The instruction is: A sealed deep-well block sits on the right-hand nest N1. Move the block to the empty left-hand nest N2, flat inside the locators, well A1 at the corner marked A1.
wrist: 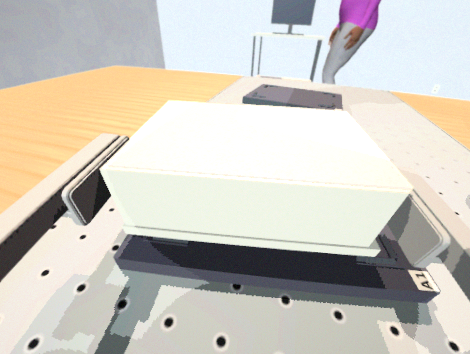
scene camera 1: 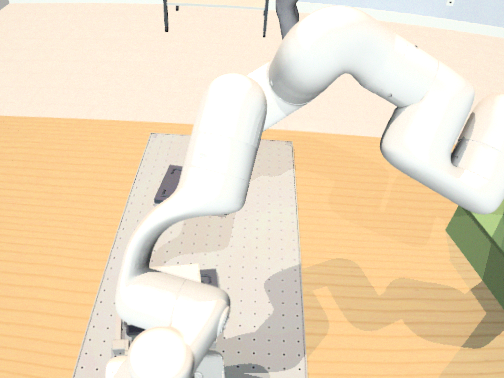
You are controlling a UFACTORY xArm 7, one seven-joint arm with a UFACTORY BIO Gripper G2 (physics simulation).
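Places are measured from the arm's base along level axes (x left, y ahead, z down), in centimetres.
Pixels of known places: hand at its tool point: (wrist: 252, 192).
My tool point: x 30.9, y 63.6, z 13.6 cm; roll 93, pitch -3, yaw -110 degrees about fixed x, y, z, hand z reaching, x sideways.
Ahead of a thing's pixels: the offset from my tool point to its top centre.
My gripper (wrist: 240, 204) is shut on the block, with one dark finger pad (wrist: 84, 197) against its left side; the other finger is out of view. The block hangs level, a small gap above the near dark nest @[dx -4.7, dy +0.3, dz +3.6 cm] (wrist: 255, 270) (scene camera 1: 210, 277), and a shadow lies under it. The other dark nest @[dx -33.7, dy +4.6, dz +3.6 cm] (wrist: 293, 95) (scene camera 1: 169, 182) lies empty farther along the board.
My white arm (scene camera 1: 224, 165) hides much of the board. A person in a purple top (wrist: 356, 31) stands by a small table with a monitor (wrist: 291, 14) far behind.
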